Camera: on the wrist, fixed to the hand. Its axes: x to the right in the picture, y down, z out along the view.
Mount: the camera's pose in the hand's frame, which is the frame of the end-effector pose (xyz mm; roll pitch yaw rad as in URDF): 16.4 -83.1 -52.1 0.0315 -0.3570 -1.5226
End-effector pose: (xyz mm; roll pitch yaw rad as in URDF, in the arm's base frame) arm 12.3 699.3 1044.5 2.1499 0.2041 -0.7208
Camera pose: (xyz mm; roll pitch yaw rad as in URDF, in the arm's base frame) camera 76.9 761.1 1001.0 -2.4562 1.2996 1.4593
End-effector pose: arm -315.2 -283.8 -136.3 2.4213 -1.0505 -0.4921
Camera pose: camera -250.3 -208.7 -129.9 1.8786 0.4097 0.0496
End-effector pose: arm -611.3 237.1 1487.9 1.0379 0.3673 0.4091
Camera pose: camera -630.6 231.6 1390.5 -0.3811 0.6471 -1.3939
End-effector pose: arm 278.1 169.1 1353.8 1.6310 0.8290 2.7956
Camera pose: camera 303.7 99.3 1287.8 -1.2497 0.7459 0.0636
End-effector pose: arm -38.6 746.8 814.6 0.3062 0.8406 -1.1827
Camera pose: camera -114.3 764.2 752.5 -0.7934 -0.0005 -2.6853
